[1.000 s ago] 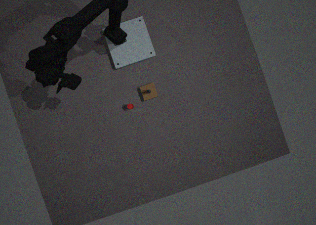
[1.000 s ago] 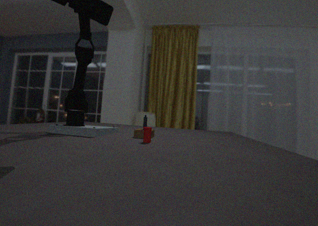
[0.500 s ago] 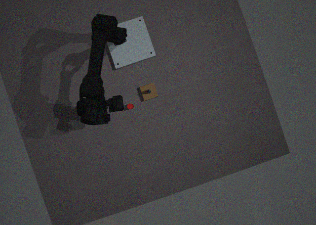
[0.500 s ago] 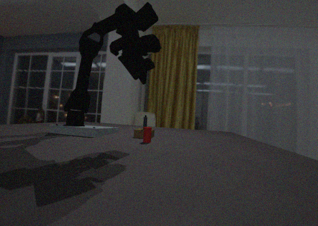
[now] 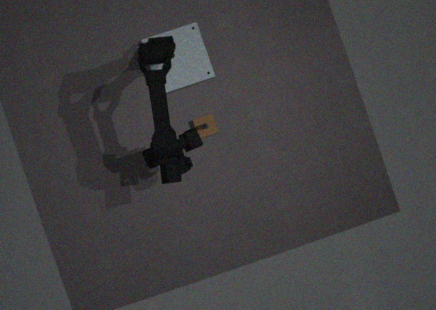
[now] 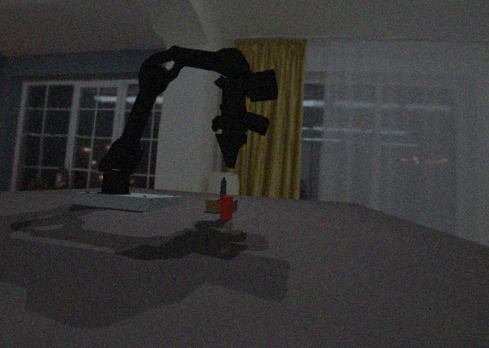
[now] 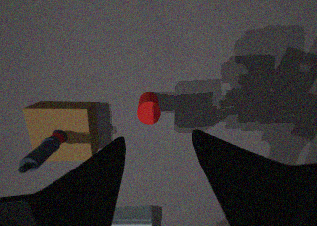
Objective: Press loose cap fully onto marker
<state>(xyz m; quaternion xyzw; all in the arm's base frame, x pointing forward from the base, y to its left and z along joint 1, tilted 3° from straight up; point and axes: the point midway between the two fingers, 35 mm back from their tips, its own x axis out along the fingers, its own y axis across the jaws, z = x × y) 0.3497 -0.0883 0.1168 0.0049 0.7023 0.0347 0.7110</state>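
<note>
Now: the red cap 10 mm to the left of my gripper tip and 90 mm below it. Round my gripper tip: tan holder block (40 mm behind, 120 mm to the left, 100 mm below).
</note>
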